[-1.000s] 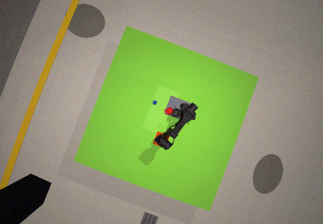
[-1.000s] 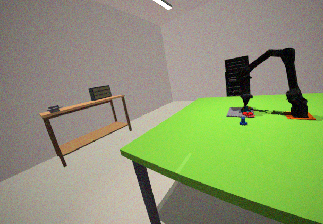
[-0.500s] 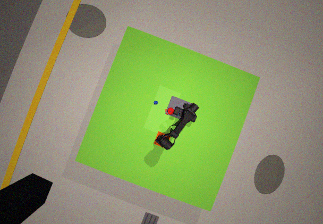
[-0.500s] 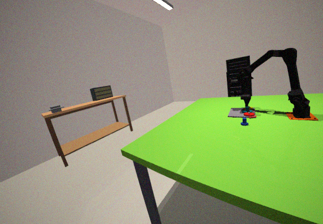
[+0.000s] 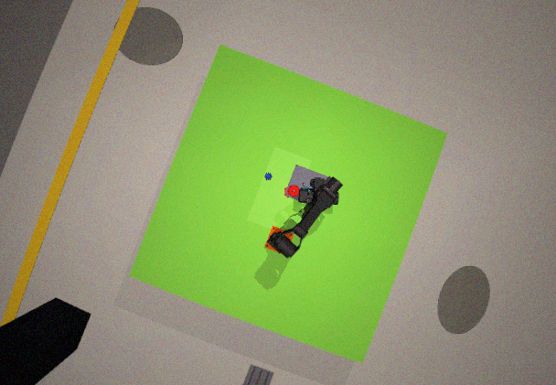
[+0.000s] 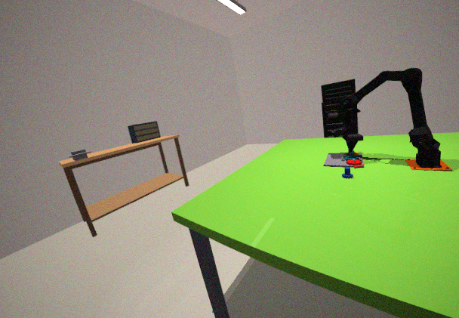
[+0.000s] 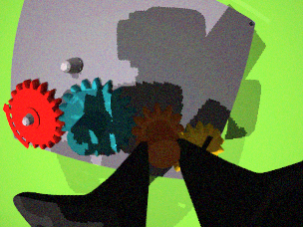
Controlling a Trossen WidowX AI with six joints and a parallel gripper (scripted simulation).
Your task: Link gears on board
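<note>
My gripper tip is now 10 mm above the orange gear. Round my gripper tip: teal gear 50 mm to the left, 20 mm below, 10 mm behind; then red gear 110 mm to the left, 20 mm below, 20 mm behind; then yellow gear 40 mm to the right, 20 mm below, 10 mm behind.
</note>
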